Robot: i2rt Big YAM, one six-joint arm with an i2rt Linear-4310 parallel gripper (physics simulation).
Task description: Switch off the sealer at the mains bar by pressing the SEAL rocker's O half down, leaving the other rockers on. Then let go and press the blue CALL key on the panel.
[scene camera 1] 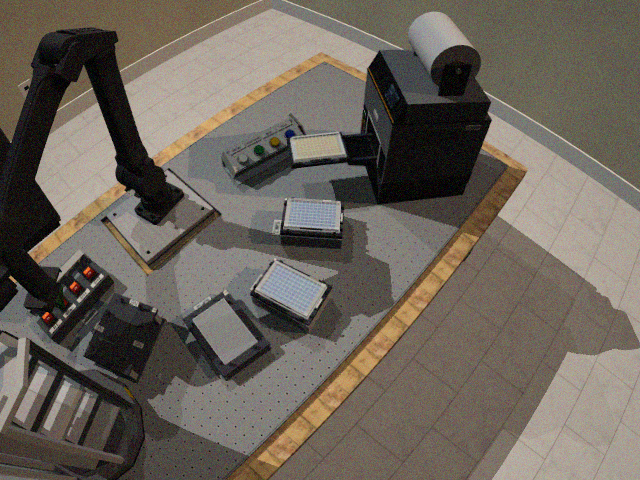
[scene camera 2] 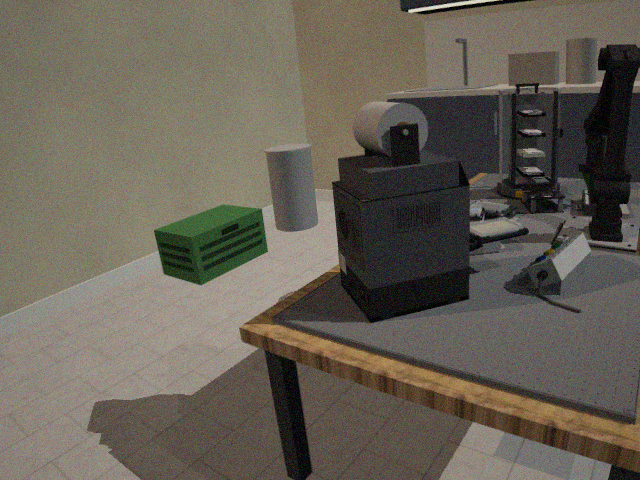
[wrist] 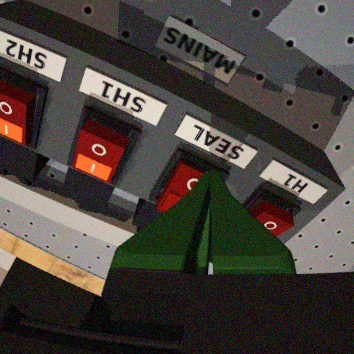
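Pixels of known places: gripper, fingertip midpoint: [scene camera 1: 62, 307] [wrist: 211, 179]; arm's base, origin of the base link: [scene camera 1: 160, 203] [scene camera 2: 604, 234].
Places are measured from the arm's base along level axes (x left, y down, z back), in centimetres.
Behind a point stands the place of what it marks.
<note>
The dark mains bar [scene camera 1: 107, 281] @(x -25.1, y -0.6, z -4.2 cm) [wrist: 60, 115] @(x -29.0, y -2.2, z -0.4 cm) carries red rockers. My gripper [scene camera 1: 61, 299] @(x -37.3, y -3.0, z -0.7 cm) [wrist: 211, 179] @(x -37.3, y -3.0, z -0.7 cm) is shut and empty, its green fingertips over the O half of the SEAL rocker [wrist: 175, 187] @(x -35.8, y -3.2, z 0.5 cm), seemingly touching it. The visible part of that rocker's I half is dark red, unlit. The SH1 rocker [wrist: 100, 150] @(x -31.7, y -3.4, z -0.2 cm) and SH2 rocker [wrist: 11, 117] @(x -26.9, y -3.2, z 0.0 cm) show lit orange I halves. The H1 rocker [scene camera 1: 47, 317] @(x -41.5, y -3.2, z 0.9 cm) [wrist: 271, 218] @(x -41.3, y -3.4, z -0.1 cm) glows orange in scene camera 1; fingers hide its I half in the wrist view. The blue CALL key [scene camera 1: 290, 133] @(x 34.7, y -5.1, z -19.2 cm) is on the grey panel [scene camera 1: 258, 166] @(x 24.9, y 1.5, z -14.8 cm), far from the gripper. The sealer [scene camera 1: 429, 155] @(x 36.8, y -15.1, z -56.8 cm) [scene camera 2: 413, 242] @(x 55.3, y -15.0, z -45.3 cm) shows no green light.
A dark block [scene camera 1: 121, 335] @(x -33.4, y -4.2, z -19.2 cm) stands beside the mains bar, with a rack at the lower left. Plates [scene camera 1: 312, 215] @(x 13.8, y -5.1, z -38.7 cm) [scene camera 1: 292, 289] @(x -4.5, y -4.9, z -44.8 cm) and a grey-topped unit [scene camera 1: 224, 330] @(x -19.0, y -2.0, z -36.9 cm) stand mid-table. A plate [scene camera 1: 317, 148] @(x 28.2, y -10.9, z -31.4 cm) on the sealer's extended tray lies close to the CALL key.
</note>
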